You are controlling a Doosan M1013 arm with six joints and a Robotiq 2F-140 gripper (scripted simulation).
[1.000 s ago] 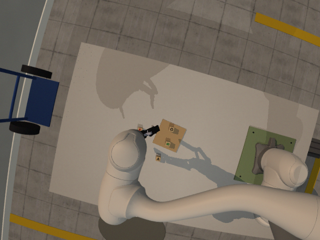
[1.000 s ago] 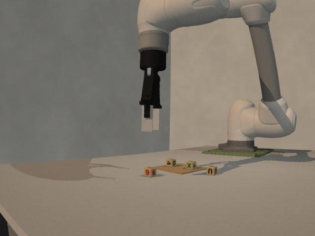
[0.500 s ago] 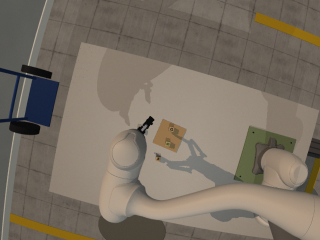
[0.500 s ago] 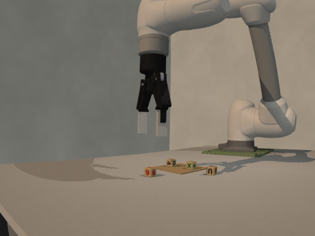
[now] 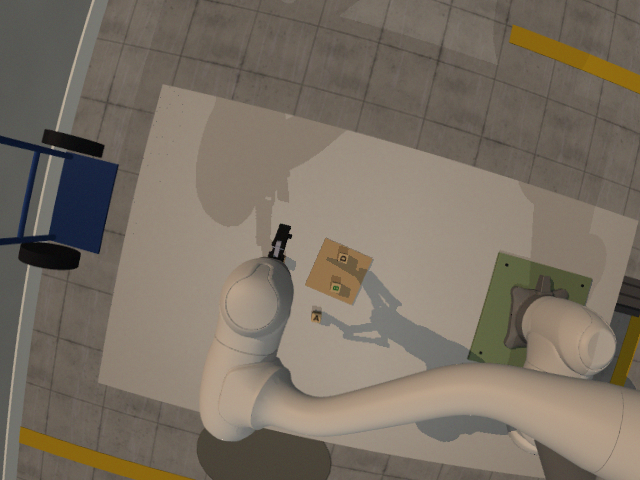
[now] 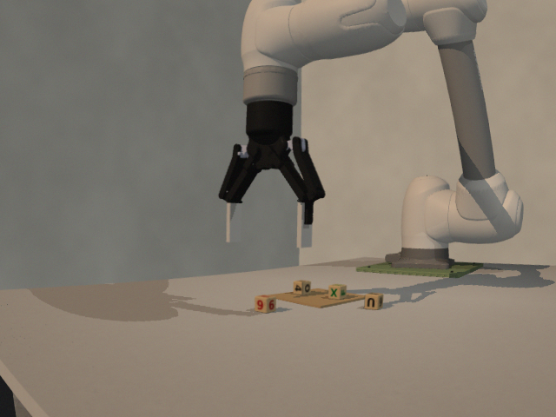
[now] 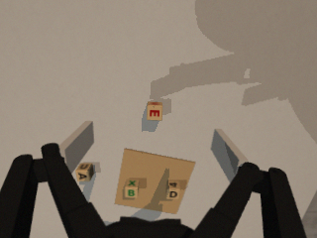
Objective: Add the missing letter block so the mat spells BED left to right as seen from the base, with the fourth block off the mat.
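My hand is 11 cm above the E block. Round my hand: tan mat (16 cm behind, 12 cm below, 2 cm to the left); B block (15 cm behind, 10 cm below, 6 cm to the left); D block (17 cm behind, 10 cm below, 2 cm to the right).
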